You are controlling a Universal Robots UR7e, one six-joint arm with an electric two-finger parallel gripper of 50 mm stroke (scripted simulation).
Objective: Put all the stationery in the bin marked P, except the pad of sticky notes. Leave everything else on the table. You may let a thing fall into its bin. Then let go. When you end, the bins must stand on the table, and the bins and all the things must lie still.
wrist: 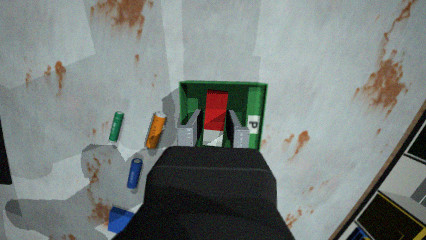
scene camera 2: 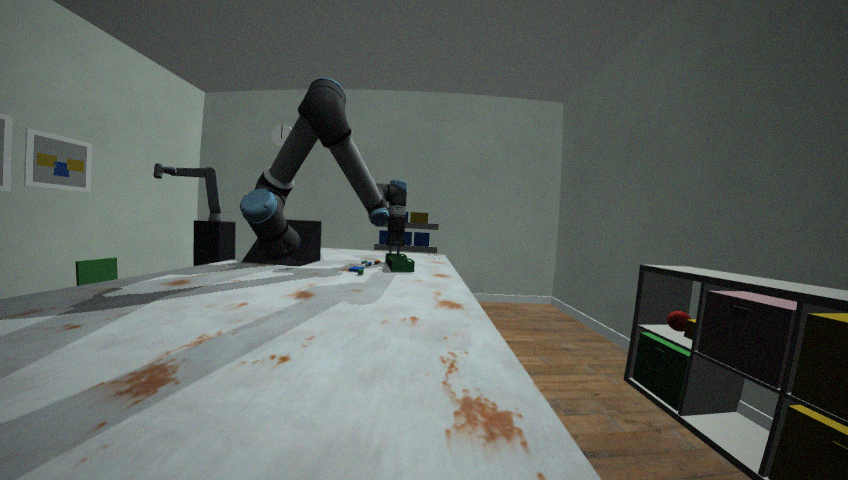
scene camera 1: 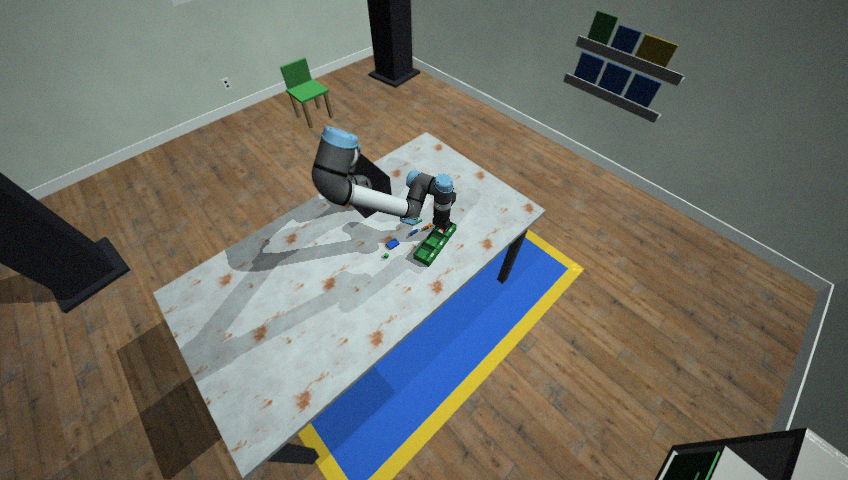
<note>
I see my gripper (wrist: pixel 214 118) and a green bin (scene camera 1: pixel 429 249).
The green bin shows as well in the wrist view (wrist: pixel 248 100).
</note>
